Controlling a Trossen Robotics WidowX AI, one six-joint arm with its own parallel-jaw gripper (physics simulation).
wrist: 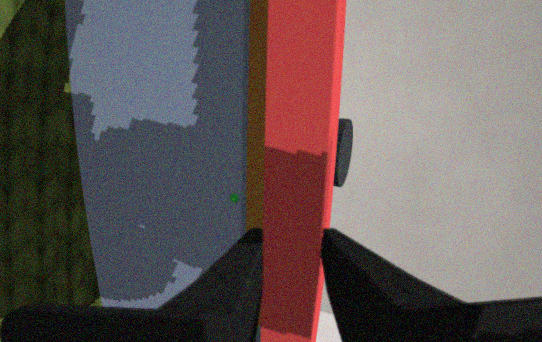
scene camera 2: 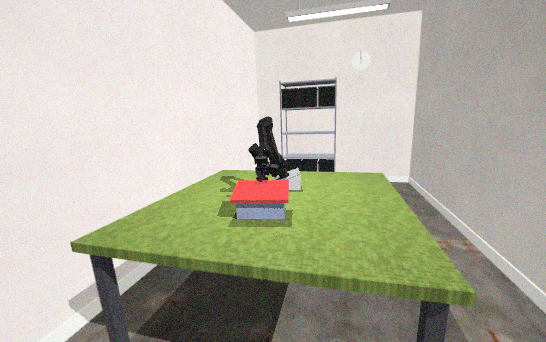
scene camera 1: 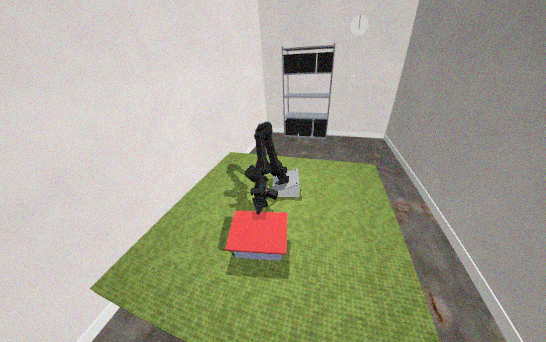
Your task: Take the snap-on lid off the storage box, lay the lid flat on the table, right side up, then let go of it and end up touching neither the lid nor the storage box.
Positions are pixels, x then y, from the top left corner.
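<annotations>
There's a red lid in the wrist view (pixel 304 52), and you'd find the lid in scene camera 1 and scene camera 2 too. For those scene cameras, the spot on the lid at (scene camera 1: pixel 266 232) is the same spot as (scene camera 2: pixel 269 190).
</annotations>
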